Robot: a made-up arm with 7 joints.
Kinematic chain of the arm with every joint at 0, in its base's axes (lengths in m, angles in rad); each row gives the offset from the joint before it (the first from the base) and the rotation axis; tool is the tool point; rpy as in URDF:
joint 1: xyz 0 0 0.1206 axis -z
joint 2: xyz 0 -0.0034 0.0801 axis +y
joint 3: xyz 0 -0.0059 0.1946 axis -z
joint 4: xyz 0 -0.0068 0.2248 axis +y
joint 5: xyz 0 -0.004 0.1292 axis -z
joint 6: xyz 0 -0.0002 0.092 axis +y
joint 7: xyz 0 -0.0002 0.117 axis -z
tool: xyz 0 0 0 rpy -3.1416 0 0
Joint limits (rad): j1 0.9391..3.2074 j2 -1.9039..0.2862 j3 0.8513..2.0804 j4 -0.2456..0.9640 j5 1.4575..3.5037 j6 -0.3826..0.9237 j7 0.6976..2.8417
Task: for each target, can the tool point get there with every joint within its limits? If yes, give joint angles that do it. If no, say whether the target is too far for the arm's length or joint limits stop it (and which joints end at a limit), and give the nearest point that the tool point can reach.
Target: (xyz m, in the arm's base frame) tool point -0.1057 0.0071 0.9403
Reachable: yes | joints 1.5425 -0.0359 1.3145 0.4023 3.1947 0.3126 1.0640
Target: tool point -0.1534 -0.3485 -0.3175
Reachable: no: joint limits stop it (at a limit: joint 1, joint 2, joint 3, joint 4, joint 5, joint 6) | nearest point -0.4213 0.2827 -0.1867 | short by 0.698 m
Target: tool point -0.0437 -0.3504 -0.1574
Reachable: no: joint limits stop it (at a limit: joint 1, joint 2, joint 4, joint 6) | nearest point 0.5974 -0.1477 -0.1274 | short by 0.673 m
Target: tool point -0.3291 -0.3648 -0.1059
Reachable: no: joint limits stop it (at a limit: joint 1, joint 2, joint 3, joint 4, joint 6) | nearest point -0.4994 0.2407 -0.1337 | short by 0.630 m
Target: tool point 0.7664 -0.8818 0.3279
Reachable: no: too far | nearest point 0.6606 -0.1969 0.3046 | short by 0.693 m
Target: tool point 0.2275 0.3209 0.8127
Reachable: yes | joints 2.4536 -0.6017 0.9829 0.5723 2.9712 0.7770 2.2908
